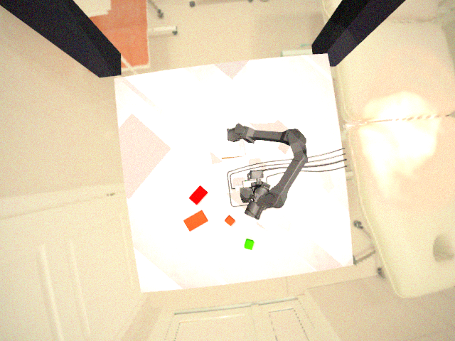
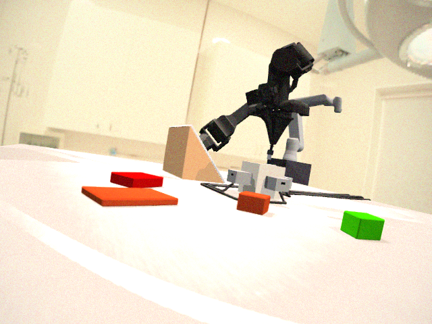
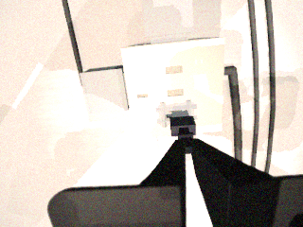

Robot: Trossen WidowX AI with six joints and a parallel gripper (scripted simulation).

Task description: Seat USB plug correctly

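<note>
My gripper tip is now 60 mm above the USB socket. Also, from my gripper tip: red block (310 mm to the right, 120 mm below, 30 mm ahead); small orange block (180 mm ahead, 140 mm to the right, 110 mm below); dark USB plug (10 mm below).
</note>
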